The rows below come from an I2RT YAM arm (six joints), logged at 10 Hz.
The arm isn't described. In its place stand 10 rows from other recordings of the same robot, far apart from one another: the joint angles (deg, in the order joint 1, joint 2, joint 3, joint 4, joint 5, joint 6), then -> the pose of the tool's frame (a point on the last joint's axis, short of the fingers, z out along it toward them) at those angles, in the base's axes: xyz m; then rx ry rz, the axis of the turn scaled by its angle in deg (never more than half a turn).
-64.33, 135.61, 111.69, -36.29, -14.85, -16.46 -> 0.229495 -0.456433 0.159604 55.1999 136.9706 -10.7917
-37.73, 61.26, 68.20, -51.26, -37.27, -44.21 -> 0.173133 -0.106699 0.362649 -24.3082 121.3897 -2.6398
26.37, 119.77, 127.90, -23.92, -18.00, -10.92 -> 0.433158 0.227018 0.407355 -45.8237 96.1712 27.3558
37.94, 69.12, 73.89, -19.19, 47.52, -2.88 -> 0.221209 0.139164 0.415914 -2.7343 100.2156 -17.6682
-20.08, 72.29, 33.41, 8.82, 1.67, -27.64 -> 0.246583 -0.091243 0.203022 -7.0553 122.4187 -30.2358
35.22, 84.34, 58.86, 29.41, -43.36, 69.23 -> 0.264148 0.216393 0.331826 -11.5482 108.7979 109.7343
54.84, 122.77, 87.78, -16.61, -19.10, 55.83 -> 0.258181 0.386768 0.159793 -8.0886 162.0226 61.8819
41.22, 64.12, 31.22, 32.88, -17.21, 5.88 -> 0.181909 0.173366 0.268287 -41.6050 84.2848 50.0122
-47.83, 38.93, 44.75, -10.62, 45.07, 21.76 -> 0.082742 -0.128891 0.355630 81.6658 55.7520 -56.5065
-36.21, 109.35, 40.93, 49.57, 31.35, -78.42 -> 0.273218 -0.222994 0.123099 -22.6916 131.9802 -98.9392
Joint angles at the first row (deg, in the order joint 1, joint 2, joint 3, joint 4, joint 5, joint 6):
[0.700, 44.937, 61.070, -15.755, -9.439, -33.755]
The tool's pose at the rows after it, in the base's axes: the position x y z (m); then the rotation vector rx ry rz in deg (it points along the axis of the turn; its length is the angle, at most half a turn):
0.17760 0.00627 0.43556 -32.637 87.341 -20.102
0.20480 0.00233 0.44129 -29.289 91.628 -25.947
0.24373 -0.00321 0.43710 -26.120 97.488 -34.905
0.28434 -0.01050 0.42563 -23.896 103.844 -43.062
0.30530 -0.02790 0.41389 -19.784 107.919 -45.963
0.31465 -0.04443 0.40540 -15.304 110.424 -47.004
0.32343 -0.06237 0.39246 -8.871 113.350 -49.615
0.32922 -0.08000 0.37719 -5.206 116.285 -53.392
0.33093 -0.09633 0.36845 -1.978 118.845 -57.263
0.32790 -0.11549 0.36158 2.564 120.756 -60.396
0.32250 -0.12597 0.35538 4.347 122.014 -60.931
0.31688 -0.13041 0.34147 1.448 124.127 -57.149
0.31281 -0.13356 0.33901 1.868 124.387 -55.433
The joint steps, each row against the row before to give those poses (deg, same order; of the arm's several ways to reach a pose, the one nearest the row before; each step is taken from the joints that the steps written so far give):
[-0.033, 4.856, 4.778, -2.909, 2.660, -0.079]
[-0.002, 6.331, 4.476, -0.595, 6.854, -1.023]
[-0.077, 8.140, 4.157, 0.230, 9.157, -2.469]
[-0.606, 8.502, 4.232, -0.338, 7.769, -2.069]
[-3.028, 4.423, 1.506, 0.206, 2.083, 1.169]
[-2.815, 2.214, 0.378, 0.259, 0.729, 2.044]
[-2.660, 2.328, -0.345, 0.716, 2.918, 2.589]
[-2.569, 1.941, -1.058, 0.890, 2.505, 0.131]
[-2.389, 1.466, -0.050, -0.278, 2.455, -0.259]
[-3.035, 0.815, -0.376, -0.107, 1.790, 0.561]
[-1.954, -0.263, -1.277, 0.032, -0.359, 0.281]
[-1.436, -0.806, -3.021, 0.213, -4.659, -0.575]
[-0.902, -0.571, -0.882, -0.075, -1.757, 0.675]

